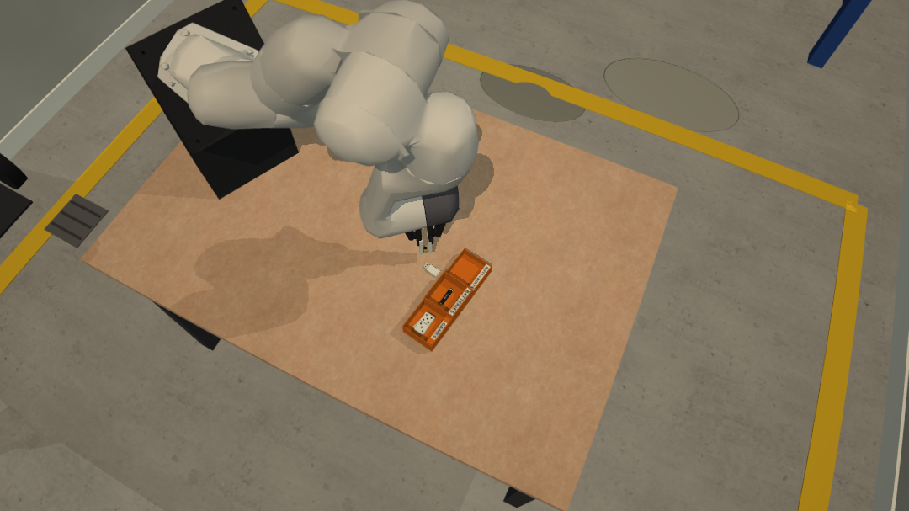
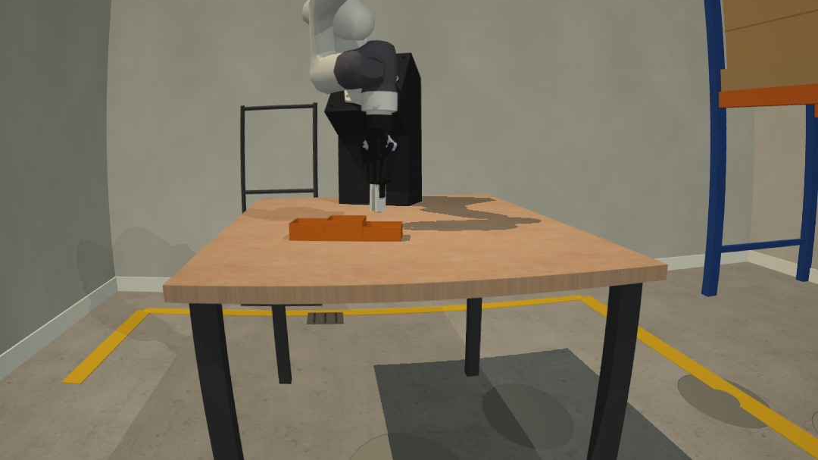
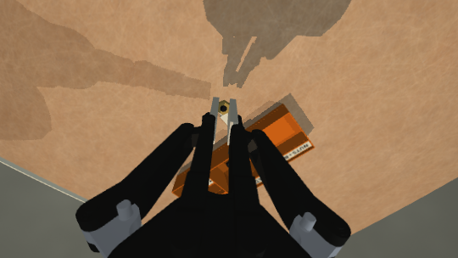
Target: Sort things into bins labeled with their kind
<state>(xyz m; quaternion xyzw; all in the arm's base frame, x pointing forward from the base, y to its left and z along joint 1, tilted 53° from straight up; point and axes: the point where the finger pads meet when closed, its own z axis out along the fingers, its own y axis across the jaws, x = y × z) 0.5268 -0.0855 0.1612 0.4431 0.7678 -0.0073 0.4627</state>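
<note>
Right now my hand is 10 cm to the left of the black battery, 7 cm short of it and 7 cm above it. The rest, counted from my hand: white USB stick: 8 cm below, 3 cm to the right, 2 cm ahead; brass nut: 3 cm below.
</note>
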